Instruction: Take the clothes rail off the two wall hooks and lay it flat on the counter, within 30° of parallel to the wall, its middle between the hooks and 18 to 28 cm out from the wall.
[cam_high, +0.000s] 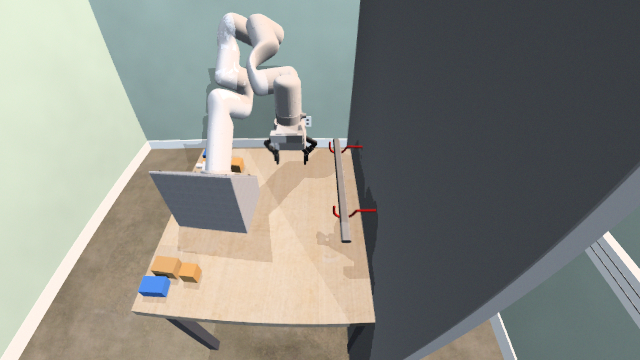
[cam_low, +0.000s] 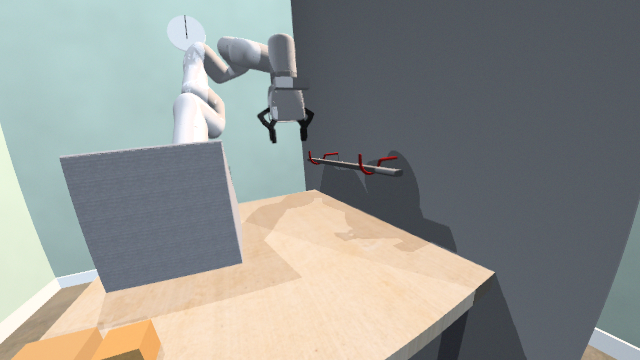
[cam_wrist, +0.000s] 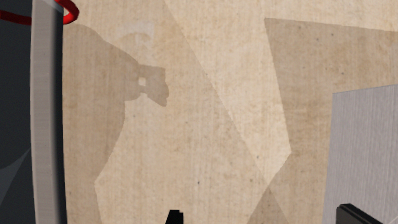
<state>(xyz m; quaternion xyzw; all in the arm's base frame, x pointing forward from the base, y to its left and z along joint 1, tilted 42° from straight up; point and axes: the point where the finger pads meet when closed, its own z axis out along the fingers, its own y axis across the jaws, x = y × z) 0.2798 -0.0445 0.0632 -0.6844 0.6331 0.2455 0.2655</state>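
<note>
My hand is 170 mm short of the grey clothes rail, 100 mm above it and 10 mm to the right of it. The rest, counted from my hand: orange block: 330 mm behind, 270 mm to the left, 270 mm below; blue block: 450 mm behind, 390 mm to the right, 280 mm below.
</note>
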